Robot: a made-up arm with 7 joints.
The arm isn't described. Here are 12 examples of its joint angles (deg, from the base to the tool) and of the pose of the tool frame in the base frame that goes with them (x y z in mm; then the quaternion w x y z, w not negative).
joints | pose
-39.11 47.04 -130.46 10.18 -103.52 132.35 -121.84 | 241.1 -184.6 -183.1 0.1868 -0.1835 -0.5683 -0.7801
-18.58 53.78 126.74 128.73 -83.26 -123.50 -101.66 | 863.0 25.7 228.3 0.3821 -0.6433 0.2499 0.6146
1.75 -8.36 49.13 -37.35 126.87 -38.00 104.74 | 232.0 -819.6 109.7 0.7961 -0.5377 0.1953 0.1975
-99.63 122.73 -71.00 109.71 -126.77 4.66 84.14 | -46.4 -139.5 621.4 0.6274 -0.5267 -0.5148 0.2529
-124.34 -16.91 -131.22 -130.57 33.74 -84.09 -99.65 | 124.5 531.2 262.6 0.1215 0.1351 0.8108 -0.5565
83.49 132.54 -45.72 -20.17 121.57 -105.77 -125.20 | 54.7 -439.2 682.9 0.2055 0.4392 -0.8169 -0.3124
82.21 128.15 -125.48 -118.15 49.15 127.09 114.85 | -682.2 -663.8 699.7 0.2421 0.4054 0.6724 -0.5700
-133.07 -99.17 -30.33 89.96 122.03 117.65 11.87 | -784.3 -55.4 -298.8 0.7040 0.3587 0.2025 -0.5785
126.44 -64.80 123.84 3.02 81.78 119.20 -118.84 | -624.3 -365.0 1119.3 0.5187 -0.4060 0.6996 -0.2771
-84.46 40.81 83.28 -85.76 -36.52 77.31 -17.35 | 227.6 174.5 724.6 0.4657 -0.5507 -0.6751 0.1553
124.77 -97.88 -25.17 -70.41 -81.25 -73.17 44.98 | -763.2 47.1 79.0 0.0339 -0.8548 -0.4663 -0.2254
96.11 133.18 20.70 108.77 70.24 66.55 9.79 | 753.8 -432.6 163.0 0.3510 0.5777 -0.7291 0.1075
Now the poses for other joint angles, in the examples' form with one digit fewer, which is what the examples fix.
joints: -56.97 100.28 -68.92 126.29 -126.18 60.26 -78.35
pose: 38 193 816 0.125 -0.099 0.840 -0.519
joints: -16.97 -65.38 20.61 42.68 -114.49 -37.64 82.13
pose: -115 -383 -148 0.693 -0.383 -0.509 -0.339
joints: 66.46 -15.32 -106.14 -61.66 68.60 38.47 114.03
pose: -746 -785 -270 0.594 -0.224 -0.367 -0.680
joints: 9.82 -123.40 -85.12 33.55 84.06 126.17 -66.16
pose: -237 400 -620 0.038 -0.171 -0.118 -0.977
